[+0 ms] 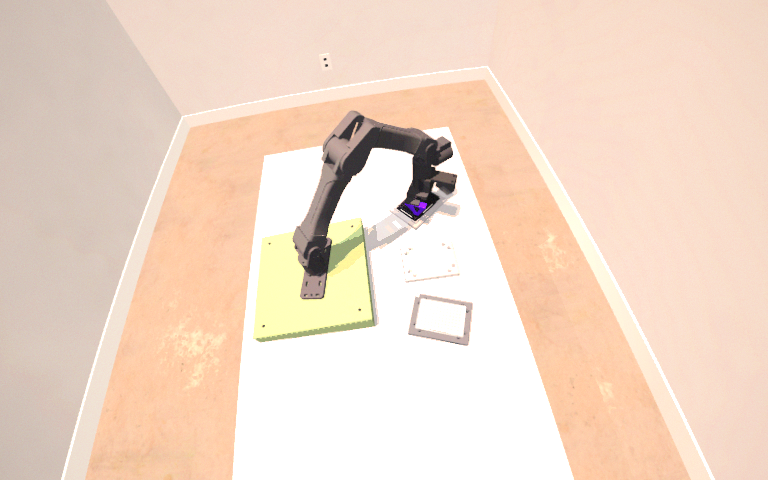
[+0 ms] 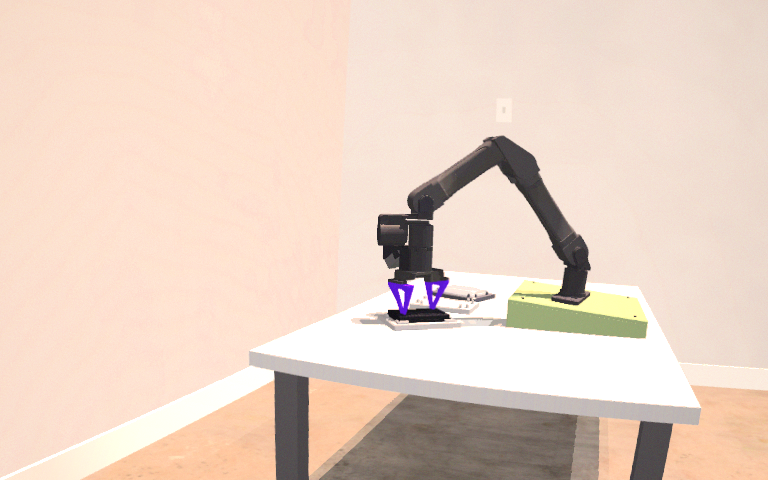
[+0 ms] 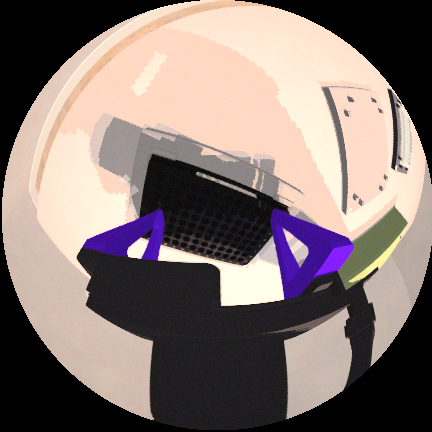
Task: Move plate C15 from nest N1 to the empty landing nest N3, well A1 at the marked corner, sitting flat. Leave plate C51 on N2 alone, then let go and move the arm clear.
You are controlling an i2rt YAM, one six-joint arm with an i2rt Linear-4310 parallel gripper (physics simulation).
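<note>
A black plate, taken as C15 (image 1: 429, 206) (image 2: 417, 316) (image 3: 215, 215), sits on a white nest, N1 (image 1: 415, 225) (image 2: 419, 325) (image 3: 165, 145). My gripper (image 1: 417, 208) (image 2: 418, 310) (image 3: 217, 214) is open, pointing down. Its purple fingertips are wide apart at the plate's level or just above it; whether they touch it I cannot tell. A white nest with small corner posts, N3 (image 1: 430, 263) (image 2: 461, 308) (image 3: 365, 145), is empty. A white plate, C51 (image 1: 441, 318) (image 2: 461, 292), sits on the grey nest N2 (image 1: 414, 322) (image 2: 485, 296). Plate labels and corner marks are not readable.
The arm stands on a yellow-green base block (image 1: 339, 305) (image 2: 577, 322) (image 3: 370, 250), to the side of the nests. N3 lies between N1 and N2 on the white table (image 1: 362, 407) (image 2: 509, 362). Its edge runs beyond the nests on the side away from the base.
</note>
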